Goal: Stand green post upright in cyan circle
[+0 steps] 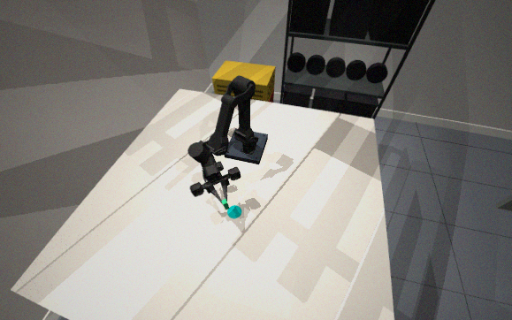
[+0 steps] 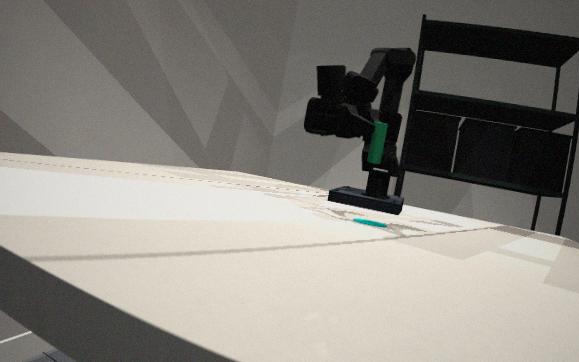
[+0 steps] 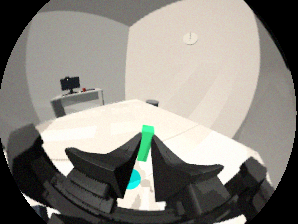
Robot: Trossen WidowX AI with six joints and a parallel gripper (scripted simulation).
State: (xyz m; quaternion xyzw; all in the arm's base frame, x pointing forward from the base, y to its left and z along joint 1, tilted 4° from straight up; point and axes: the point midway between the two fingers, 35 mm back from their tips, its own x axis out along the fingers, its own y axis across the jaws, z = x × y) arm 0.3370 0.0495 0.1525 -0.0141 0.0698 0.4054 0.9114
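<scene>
Now: gripper tip 40 mm past the cyan circle and 160 mm above it. Round my gripper tip: green post 20 mm below.
</scene>
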